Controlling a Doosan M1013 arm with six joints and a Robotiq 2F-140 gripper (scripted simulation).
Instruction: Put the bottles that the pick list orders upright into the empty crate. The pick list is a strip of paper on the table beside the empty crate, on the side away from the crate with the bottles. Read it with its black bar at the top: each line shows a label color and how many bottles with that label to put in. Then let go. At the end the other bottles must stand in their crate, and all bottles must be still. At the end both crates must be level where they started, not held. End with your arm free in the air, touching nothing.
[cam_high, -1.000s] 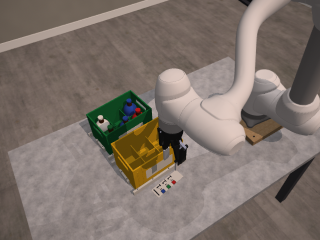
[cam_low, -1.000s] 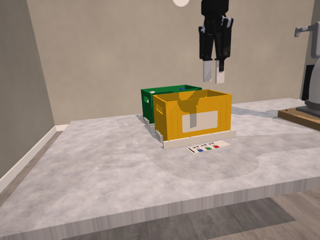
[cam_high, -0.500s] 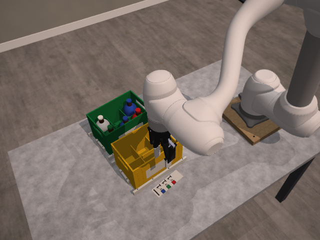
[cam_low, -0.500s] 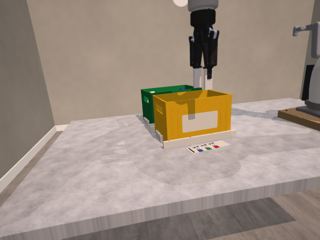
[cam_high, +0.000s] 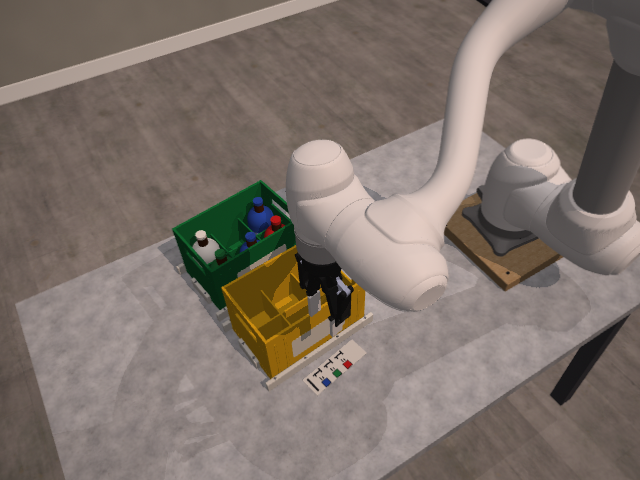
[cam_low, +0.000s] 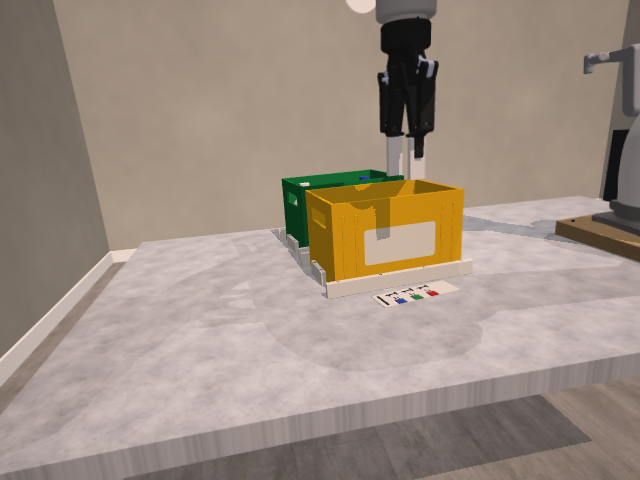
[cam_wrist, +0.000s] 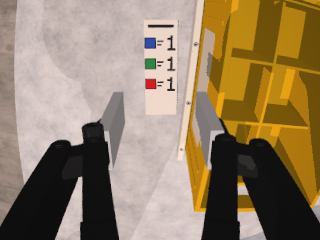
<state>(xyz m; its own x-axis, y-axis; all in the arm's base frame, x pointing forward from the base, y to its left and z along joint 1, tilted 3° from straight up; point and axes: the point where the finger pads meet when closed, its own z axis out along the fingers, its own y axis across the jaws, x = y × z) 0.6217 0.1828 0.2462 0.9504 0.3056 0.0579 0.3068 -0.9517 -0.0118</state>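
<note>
Now: the blue bottle 340 mm to the right of my hand, 160 mm below it and 50 mm ahead of it. From my hand the other things lie so: green bottle: 320 mm to the right, 160 mm below, 140 mm ahead; then yellow crate: 170 mm below, 150 mm to the right, 10 mm ahead; then pick list: 250 mm below, 20 mm behind, 10 mm to the right.
</note>
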